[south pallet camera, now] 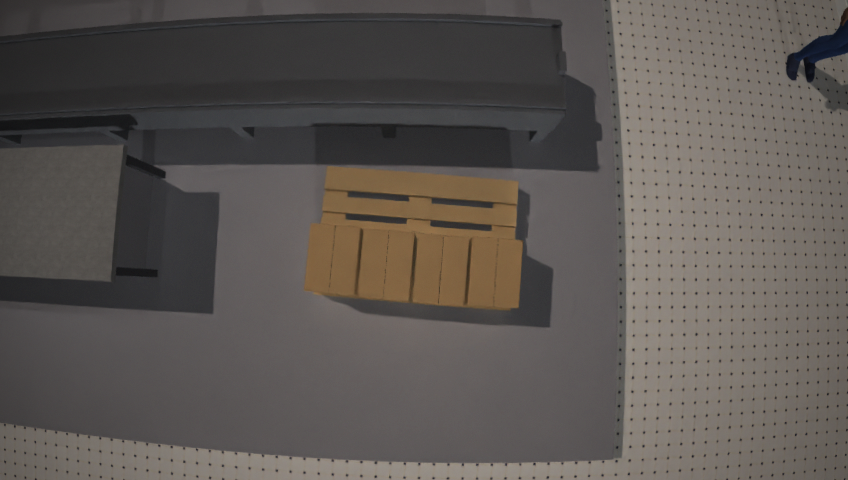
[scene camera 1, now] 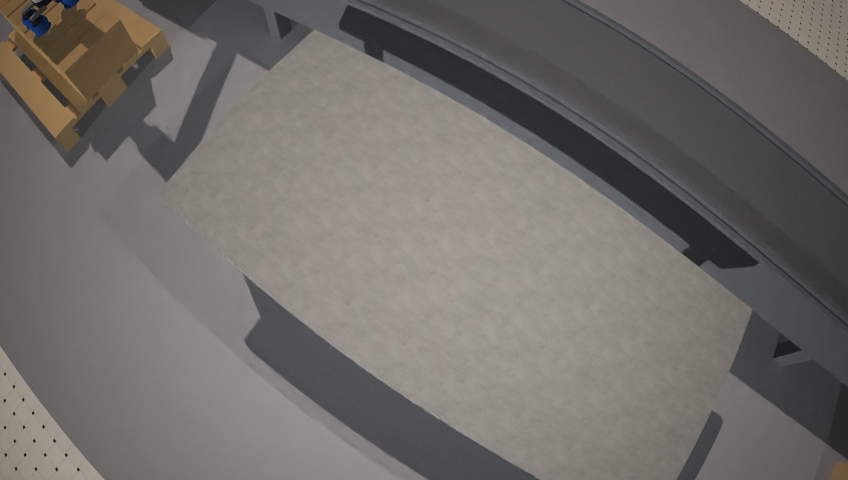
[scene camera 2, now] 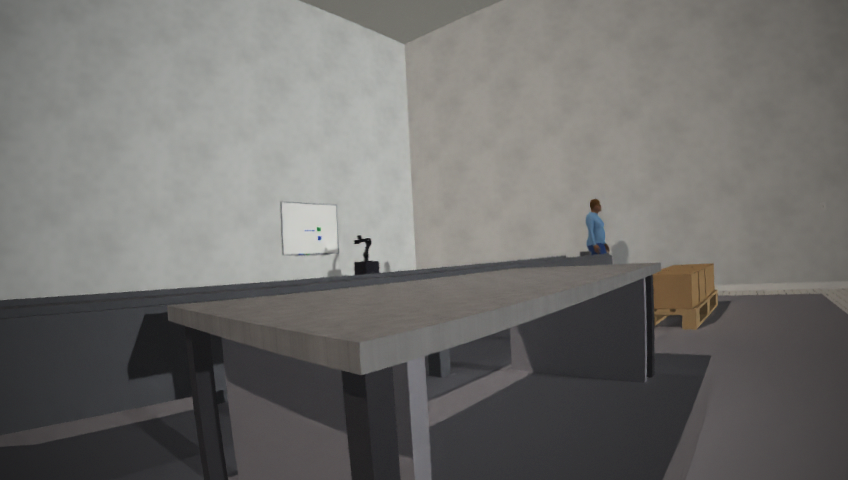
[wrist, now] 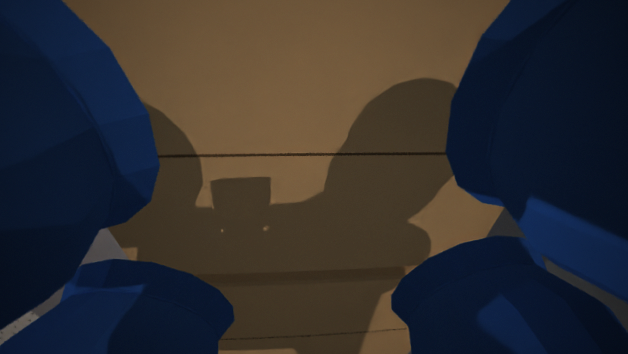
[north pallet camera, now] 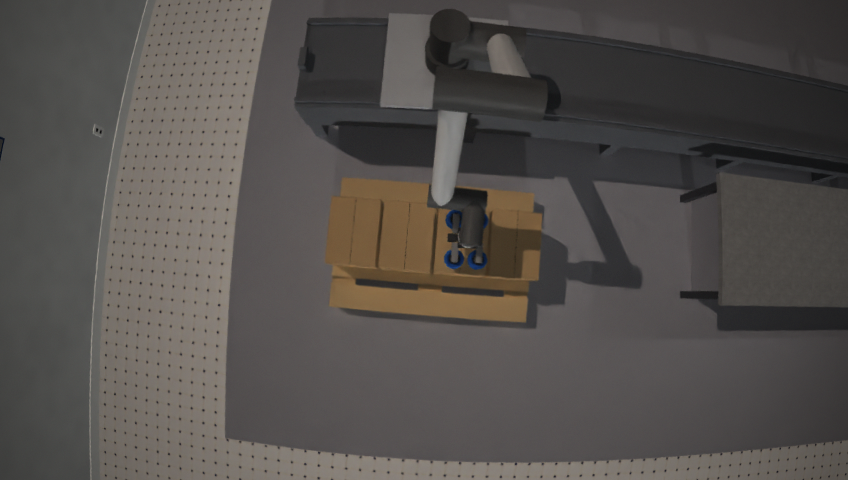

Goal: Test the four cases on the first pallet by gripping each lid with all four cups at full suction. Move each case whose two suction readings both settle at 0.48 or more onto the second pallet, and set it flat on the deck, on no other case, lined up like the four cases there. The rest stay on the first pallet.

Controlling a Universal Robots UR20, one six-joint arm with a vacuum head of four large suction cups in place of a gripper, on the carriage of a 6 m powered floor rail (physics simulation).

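Places are measured from the arm's base along level axes (x ahead, y left, z up), in centimetres.
Pixels of known places: hand at its tool point: (scene camera 1: 53, 11) (wrist: 309, 235).
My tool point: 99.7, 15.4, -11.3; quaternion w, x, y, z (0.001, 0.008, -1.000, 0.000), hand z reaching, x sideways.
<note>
Ahead of a thing's pixels: the offset from my tool point to its top centre, as dx, dy, dz. "pt": to the spot under its first point. Level surfaces: height alone.
Four cardboard cases stand in a row on the first pallet (north pallet camera: 428, 309) (scene camera 1: 35, 107): the first @(-2.1, -62.0, -6.6) (north pallet camera: 339, 231), second @(-1.3, -31.7, -6.6) (north pallet camera: 392, 234), third @(pt +15.0, -12.0, -6.6) (north pallet camera: 441, 267) and fourth @(+0.1, +28.8, -6.6) (north pallet camera: 527, 249). My vacuum head (north pallet camera: 465, 240) (wrist: 310, 210) is low over the third case, its four blue cups slightly above the lid, holding nothing. In the wrist view the lid @(-0.7, -1.4, -6.6) (wrist: 280, 100) has a dark seam and shadows of the head; the gap to the fourth case crosses below. The second pallet (south pallet camera: 419, 183) (scene camera 2: 690, 321) bears four cases (south pallet camera: 332, 258) (south pallet camera: 386, 264) (south pallet camera: 440, 267) (south pallet camera: 495, 273) in a row along its front; its rear deck is bare.
The rail (north pallet camera: 654, 83) (south pallet camera: 297, 65) runs behind both pallets; my arm's carriage (north pallet camera: 407, 59) is at its north end. A grey table @(dz +7.3) (scene camera 1: 446, 237) (scene camera 2: 416, 303) (north pallet camera: 779, 237) (south pallet camera: 56, 208) stands between the pallets. A person (scene camera 2: 595, 228) (south pallet camera: 824, 47) is beyond the south end.
</note>
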